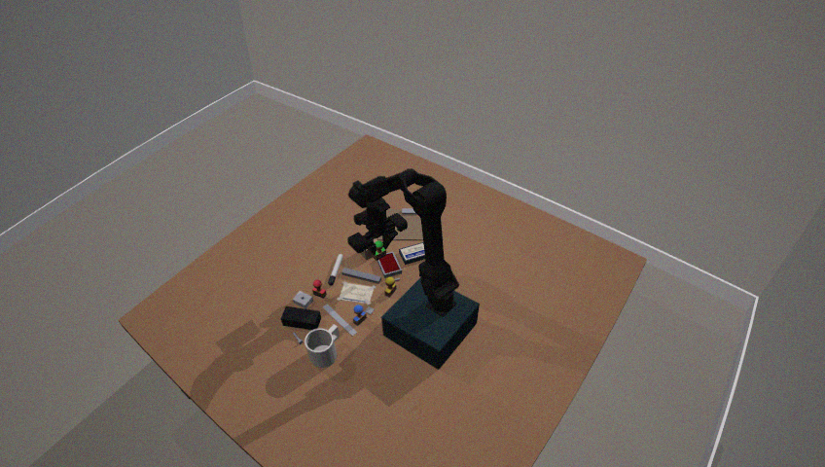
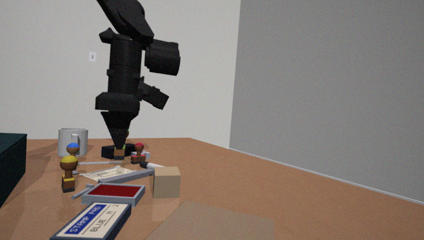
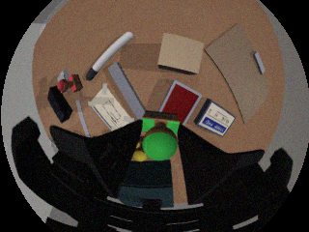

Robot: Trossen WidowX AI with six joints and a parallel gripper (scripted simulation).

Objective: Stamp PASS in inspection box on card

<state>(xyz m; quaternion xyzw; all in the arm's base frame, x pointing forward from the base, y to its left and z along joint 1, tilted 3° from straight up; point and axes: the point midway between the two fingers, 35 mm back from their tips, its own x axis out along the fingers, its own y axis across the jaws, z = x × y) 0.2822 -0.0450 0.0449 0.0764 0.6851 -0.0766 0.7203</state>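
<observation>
My gripper tip is now 12 cm to the right of the card, 9 cm above it and 1 cm past it. Also, from my gripper tip: green-knobbed stamp (right at my gripper tip); red ink pad (9 cm below, 3 cm to the right, 1 cm behind); grey bar (9 cm below, 6 cm to the left, 3 cm ahead).
</observation>
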